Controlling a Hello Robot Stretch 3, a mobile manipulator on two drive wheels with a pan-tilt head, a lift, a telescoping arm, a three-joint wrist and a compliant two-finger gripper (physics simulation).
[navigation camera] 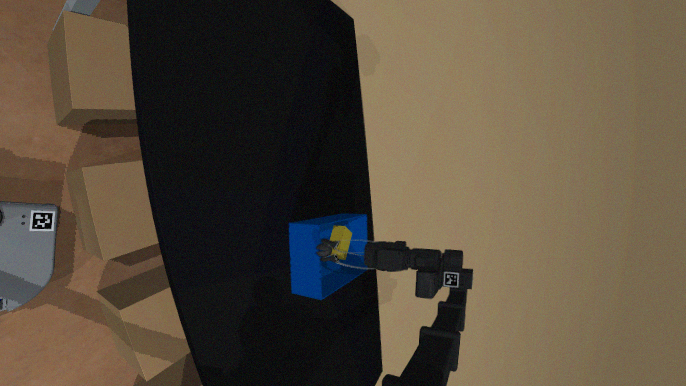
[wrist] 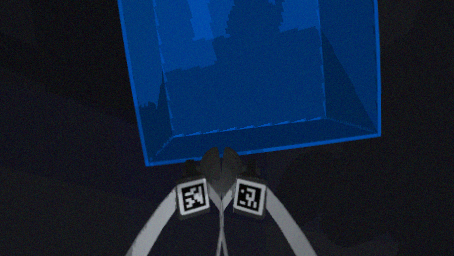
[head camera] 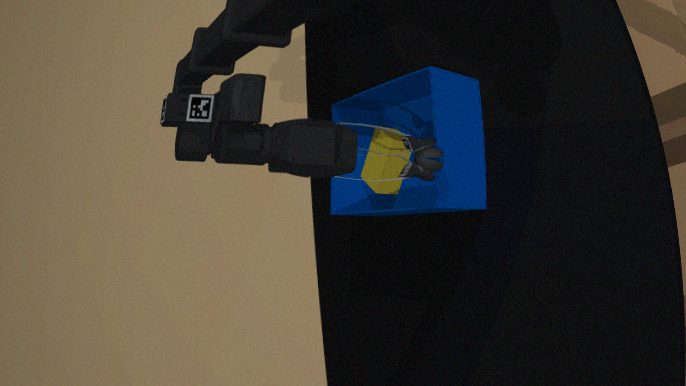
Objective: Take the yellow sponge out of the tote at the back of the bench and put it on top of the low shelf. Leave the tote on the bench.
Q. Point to a blue tote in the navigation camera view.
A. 310, 277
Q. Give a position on a black bench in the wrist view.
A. At 80, 175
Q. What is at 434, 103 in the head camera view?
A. A blue tote.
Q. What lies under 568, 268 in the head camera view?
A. A black bench.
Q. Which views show the gripper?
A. The navigation camera view, the wrist view and the head camera view: all of them.
